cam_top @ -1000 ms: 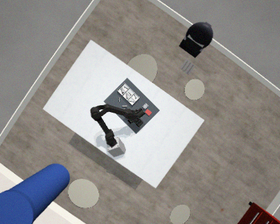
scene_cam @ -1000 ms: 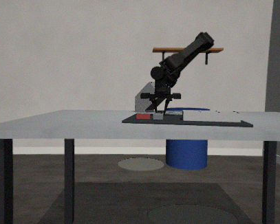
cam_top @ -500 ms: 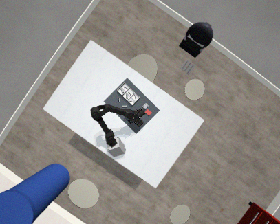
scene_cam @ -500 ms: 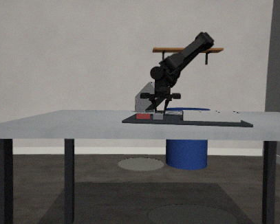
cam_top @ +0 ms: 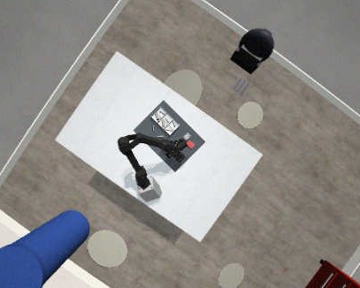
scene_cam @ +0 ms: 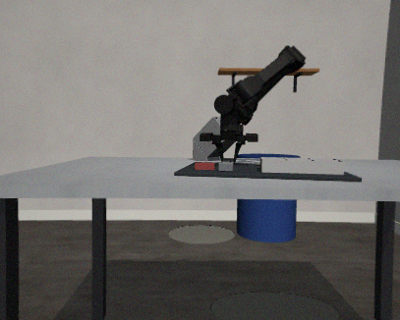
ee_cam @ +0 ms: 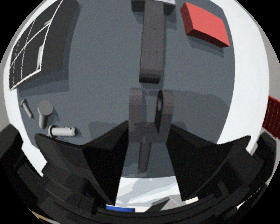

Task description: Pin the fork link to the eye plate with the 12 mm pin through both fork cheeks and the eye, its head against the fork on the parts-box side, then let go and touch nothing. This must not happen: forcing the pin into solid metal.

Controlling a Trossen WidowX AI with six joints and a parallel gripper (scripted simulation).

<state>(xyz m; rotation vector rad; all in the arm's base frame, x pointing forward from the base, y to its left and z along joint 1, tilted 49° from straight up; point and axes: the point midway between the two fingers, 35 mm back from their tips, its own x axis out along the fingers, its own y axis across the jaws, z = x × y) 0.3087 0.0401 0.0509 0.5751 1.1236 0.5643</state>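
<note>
Now: hand 30 mm above the fork link. Round my hand: grey pin: 110 mm to the left, 30 mm below, 30 mm behind; then dark mat: 110 mm to the left, 50 mm below, 40 mm ahead; then eye plate: 70 mm ahead, 30 mm below, 10 mm to the left.
</note>
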